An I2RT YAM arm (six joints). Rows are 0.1 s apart.
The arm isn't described. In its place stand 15 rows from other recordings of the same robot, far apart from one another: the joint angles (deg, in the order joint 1, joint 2, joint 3, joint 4, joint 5, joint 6), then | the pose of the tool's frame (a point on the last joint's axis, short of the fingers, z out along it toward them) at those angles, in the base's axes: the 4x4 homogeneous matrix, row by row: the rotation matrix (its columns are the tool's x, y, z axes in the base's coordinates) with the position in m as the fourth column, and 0 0 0 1 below.
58.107 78.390 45.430 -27.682 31.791 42.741 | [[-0.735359 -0.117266 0.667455 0.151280], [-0.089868 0.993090 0.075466 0.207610], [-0.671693 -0.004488 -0.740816 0.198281], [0 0 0 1]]
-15.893 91.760 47.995 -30.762 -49.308 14.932 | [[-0.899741 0.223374 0.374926 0.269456], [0.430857 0.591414 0.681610 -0.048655], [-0.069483 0.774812 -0.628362 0.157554], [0 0 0 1]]
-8.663 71.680 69.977 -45.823 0.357 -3.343 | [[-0.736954 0.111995 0.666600 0.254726], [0.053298 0.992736 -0.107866 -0.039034], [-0.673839 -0.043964 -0.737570 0.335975], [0 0 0 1]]
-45.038 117.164 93.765 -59.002 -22.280 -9.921 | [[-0.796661 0.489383 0.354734 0.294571], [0.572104 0.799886 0.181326 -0.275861], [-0.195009 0.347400 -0.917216 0.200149], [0 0 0 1]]
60.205 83.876 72.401 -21.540 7.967 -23.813 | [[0.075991 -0.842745 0.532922 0.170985], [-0.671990 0.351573 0.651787 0.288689], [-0.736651 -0.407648 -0.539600 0.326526], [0 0 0 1]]
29.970 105.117 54.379 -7.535 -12.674 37.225 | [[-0.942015 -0.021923 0.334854 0.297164], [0.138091 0.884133 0.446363 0.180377], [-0.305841 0.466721 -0.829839 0.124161], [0 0 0 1]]
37.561 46.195 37.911 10.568 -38.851 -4.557 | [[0.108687 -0.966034 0.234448 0.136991], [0.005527 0.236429 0.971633 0.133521], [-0.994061 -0.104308 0.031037 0.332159], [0 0 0 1]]
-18.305 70.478 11.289 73.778 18.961 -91.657 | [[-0.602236 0.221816 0.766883 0.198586], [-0.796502 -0.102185 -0.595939 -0.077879], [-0.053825 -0.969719 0.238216 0.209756], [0 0 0 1]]
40.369 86.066 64.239 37.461 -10.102 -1.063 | [[0.219504 -0.762417 0.608718 0.267678], [0.162636 0.643800 0.747711 0.235759], [-0.961960 -0.065126 0.265313 0.370873], [0 0 0 1]]
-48.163 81.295 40.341 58.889 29.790 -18.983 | [[-0.118657 0.976376 0.180585 0.189729], [-0.290693 0.139742 -0.946557 -0.238441], [-0.949430 -0.164811 0.267245 0.291490], [0 0 0 1]]
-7.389 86.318 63.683 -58.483 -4.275 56.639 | [[-0.441224 0.882602 0.162279 0.267280], [0.897092 0.438517 0.054123 -0.031985], [-0.023393 0.169459 -0.985260 0.229857], [0 0 0 1]]
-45.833 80.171 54.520 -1.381 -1.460 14.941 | [[-0.125156 0.759202 0.638709 0.223177], [0.498767 0.604654 -0.620988 -0.228460], [-0.857653 0.240846 -0.454341 0.271849], [0 0 0 1]]
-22.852 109.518 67.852 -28.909 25.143 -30.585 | [[-0.993281 -0.027448 0.112429 0.331806], [-0.081240 0.857252 -0.508448 -0.156247], [-0.082424 -0.514166 -0.853721 0.144101], [0 0 0 1]]
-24.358 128.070 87.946 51.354 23.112 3.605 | [[0.222967 0.717477 0.659934 0.462021], [-0.037464 0.682783 -0.729661 -0.224513], [-0.974106 0.137967 0.179117 0.230115], [0 0 0 1]]
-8.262 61.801 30.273 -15.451 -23.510 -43.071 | [[-0.434590 -0.594585 0.676462 0.208099], [-0.569679 0.763232 0.304866 -0.015867], [-0.697566 -0.252874 -0.670415 0.191229], [0 0 0 1]]
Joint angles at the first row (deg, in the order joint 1, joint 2, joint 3, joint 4, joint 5, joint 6):
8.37 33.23 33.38 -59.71 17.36 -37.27
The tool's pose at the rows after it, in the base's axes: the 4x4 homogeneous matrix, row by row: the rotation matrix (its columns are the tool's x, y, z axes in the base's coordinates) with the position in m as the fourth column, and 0 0 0 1 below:
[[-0.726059 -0.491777 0.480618 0.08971], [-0.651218 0.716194 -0.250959 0.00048], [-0.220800 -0.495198 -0.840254 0.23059], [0 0 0 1]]
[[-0.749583 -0.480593 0.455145 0.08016], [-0.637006 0.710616 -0.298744 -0.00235], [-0.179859 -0.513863 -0.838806 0.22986], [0 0 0 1]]
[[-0.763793 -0.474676 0.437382 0.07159], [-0.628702 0.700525 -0.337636 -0.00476], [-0.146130 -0.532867 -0.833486 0.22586], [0 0 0 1]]
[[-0.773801 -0.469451 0.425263 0.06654], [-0.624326 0.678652 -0.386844 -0.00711], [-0.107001 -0.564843 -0.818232 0.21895], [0 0 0 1]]
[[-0.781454 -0.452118 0.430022 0.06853], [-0.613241 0.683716 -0.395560 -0.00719], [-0.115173 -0.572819 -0.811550 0.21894], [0 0 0 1]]
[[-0.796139 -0.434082 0.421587 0.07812], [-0.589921 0.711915 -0.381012 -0.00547], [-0.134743 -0.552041 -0.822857 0.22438], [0 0 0 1]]
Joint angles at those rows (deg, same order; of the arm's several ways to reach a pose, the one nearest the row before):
7.39 32.25 34.97 -64.84 18.10 -35.54
7.38 30.39 34.89 -68.29 20.78 -34.94
7.38 28.21 33.96 -70.66 23.02 -34.80
7.38 26.41 32.23 -71.37 25.99 -35.32
7.38 26.75 32.12 -70.52 26.58 -34.60
7.31 30.37 33.72 -69.15 25.57 -32.44

